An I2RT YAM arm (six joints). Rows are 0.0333 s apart.
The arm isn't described. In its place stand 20 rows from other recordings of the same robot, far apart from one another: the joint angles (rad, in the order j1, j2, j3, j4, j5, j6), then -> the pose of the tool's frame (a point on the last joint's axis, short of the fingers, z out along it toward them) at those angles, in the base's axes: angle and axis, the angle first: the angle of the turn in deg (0 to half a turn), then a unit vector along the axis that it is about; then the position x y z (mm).
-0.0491, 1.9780, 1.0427, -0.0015, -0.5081, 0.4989 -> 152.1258 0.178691 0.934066 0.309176 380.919 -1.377 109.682
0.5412, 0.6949, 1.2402, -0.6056, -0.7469, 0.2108 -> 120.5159 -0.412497 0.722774 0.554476 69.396 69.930 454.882
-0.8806, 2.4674, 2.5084, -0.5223, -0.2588, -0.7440 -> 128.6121 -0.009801 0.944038 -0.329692 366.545 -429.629 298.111
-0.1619, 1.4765, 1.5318, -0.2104, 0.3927, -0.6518 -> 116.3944 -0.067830 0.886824 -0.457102 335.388 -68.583 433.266
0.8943, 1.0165, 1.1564, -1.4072, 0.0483, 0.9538 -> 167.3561 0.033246 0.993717 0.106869 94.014 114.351 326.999
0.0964, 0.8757, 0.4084, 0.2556, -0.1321, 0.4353 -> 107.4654 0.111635 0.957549 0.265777 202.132 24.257 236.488
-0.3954, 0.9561, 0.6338, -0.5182, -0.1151, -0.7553 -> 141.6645 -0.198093 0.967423 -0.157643 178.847 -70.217 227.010
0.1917, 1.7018, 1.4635, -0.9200, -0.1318, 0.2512 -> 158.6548 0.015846 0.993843 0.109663 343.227 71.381 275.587
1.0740, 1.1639, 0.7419, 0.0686, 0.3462, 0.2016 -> 115.0871 -0.298852 0.917365 0.262924 136.657 226.720 273.135
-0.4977, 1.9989, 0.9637, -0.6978, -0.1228, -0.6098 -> 175.8034 0.050802 -0.994218 -0.094606 255.650 -133.937 65.710
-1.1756, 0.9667, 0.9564, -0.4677, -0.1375, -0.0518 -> 125.5361 0.476785 0.832630 -0.281786 86.377 -194.394 337.989
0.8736, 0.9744, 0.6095, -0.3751, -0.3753, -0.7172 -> 135.0941 -0.751615 0.622664 0.217634 119.120 162.556 228.315
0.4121, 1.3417, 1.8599, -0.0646, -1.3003, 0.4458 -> 122.5746 -0.577075 0.490814 0.652753 186.217 118.842 580.673
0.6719, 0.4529, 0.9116, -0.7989, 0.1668, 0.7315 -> 122.2088 0.082590 0.927433 0.364756 65.174 44.285 354.895
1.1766, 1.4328, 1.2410, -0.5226, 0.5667, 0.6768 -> 127.4385 -0.115460 0.975890 0.185222 138.329 282.786 319.029
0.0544, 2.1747, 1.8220, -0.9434, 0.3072, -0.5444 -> 169.1545 -0.269922 0.945783 -0.180658 449.757 13.710 198.596
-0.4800, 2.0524, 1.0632, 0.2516, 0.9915, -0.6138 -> 171.0759 0.138706 0.817927 -0.558351 337.672 -209.383 112.843
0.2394, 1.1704, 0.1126, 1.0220, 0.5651, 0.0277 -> 93.1218 0.164554 0.974650 -0.151587 192.613 27.390 168.881
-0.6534, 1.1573, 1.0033, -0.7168, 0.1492, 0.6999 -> 139.8222 0.645801 0.760643 -0.066063 183.835 -147.406 293.437
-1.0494, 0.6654, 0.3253, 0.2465, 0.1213, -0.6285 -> 130.8697 0.213402 0.784226 -0.582622 82.016 -151.429 241.105
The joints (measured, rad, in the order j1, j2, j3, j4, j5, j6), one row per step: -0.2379, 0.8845, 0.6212, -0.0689, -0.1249, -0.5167; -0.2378, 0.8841, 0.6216, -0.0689, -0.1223, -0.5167; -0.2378, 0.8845, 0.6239, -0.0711, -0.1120, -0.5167; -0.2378, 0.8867, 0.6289, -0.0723, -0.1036, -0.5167; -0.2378, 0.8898, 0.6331, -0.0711, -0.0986, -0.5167; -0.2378, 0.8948, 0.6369, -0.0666, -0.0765, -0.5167; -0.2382, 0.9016, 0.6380, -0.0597, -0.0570, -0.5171; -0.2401, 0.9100, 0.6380, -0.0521, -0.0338, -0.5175; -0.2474, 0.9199, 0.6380, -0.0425, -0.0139, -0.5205; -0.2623, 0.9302, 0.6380, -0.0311, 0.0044, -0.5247; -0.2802, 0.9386, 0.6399, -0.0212, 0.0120, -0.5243; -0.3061, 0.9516, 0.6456, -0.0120, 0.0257, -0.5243; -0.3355, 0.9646, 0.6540, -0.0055, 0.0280, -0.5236; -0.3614, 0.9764, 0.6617, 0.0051, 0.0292, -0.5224; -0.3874, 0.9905, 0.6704, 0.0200, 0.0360, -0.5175; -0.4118, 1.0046, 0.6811, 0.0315, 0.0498, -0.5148; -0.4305, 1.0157, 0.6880, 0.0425, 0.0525, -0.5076; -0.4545, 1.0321, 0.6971, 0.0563, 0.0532, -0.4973
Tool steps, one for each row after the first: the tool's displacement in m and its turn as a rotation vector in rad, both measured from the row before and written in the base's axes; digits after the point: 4 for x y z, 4 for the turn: -0.0001, -0.0001, 0.0002, -0.0010, -0.0006, -0.0024; 0.0000, -0.0004, 0.0005, -0.0032, 0.0011, -0.0097; 0.0005, -0.0004, 0.0012, -0.0030, -0.0009, -0.0079; 0.0007, -0.0003, 0.0010, -0.0021, -0.0019, -0.0047; 0.0010, -0.0010, 0.0008, -0.0077, -0.0015, -0.0209; 0.0012, -0.0011, -0.0002, -0.0067, 0.0004, -0.0188; 0.0014, -0.0016, -0.0008, -0.0074, 0.0026, -0.0238; 0.0014, -0.0027, -0.0009, -0.0089, 0.0024, -0.0252; 0.0010, -0.0043, -0.0008, -0.0098, 0.0014, -0.0309; 0.0006, -0.0045, 0.0000, -0.0029, -0.0027, -0.0252; 0.0008, -0.0067, 0.0004, -0.0047, -0.0006, -0.0389; 0.0005, -0.0072, 0.0010, -0.0007, -0.0018, -0.0318; 0.0005, -0.0065, 0.0014, -0.0015, -0.0064, -0.0274; 0.0008, -0.0070, 0.0017, -0.0011, -0.0100, -0.0340; 0.0006, -0.0070, 0.0020, -0.0045, -0.0070, -0.0384; 0.0005, -0.0052, 0.0012, 0.0027, -0.0090, -0.0233; 0.0009, -0.0068, 0.0011, 0.0057, -0.0105, -0.0275
